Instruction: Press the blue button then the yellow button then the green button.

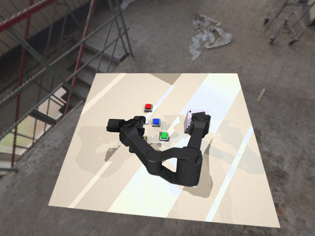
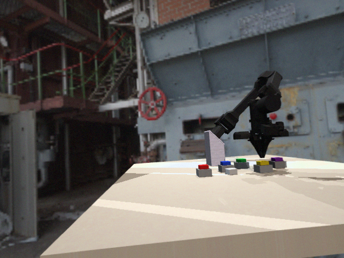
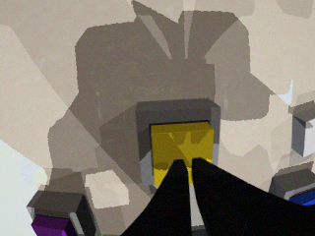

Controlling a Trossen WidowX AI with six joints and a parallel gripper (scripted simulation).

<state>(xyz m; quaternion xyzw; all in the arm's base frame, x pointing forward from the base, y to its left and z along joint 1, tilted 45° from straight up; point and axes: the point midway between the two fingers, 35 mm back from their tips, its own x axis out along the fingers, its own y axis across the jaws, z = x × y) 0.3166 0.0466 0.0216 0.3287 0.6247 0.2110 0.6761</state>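
Right now the yellow button is 2 cm below my gripper tip. Round my gripper tip: purple button: 11 cm to the left, 6 cm behind, 2 cm below; green button: 13 cm behind, 2 cm below, 1 cm to the right; white block: 12 cm to the right, 4 cm below, 2 cm behind.
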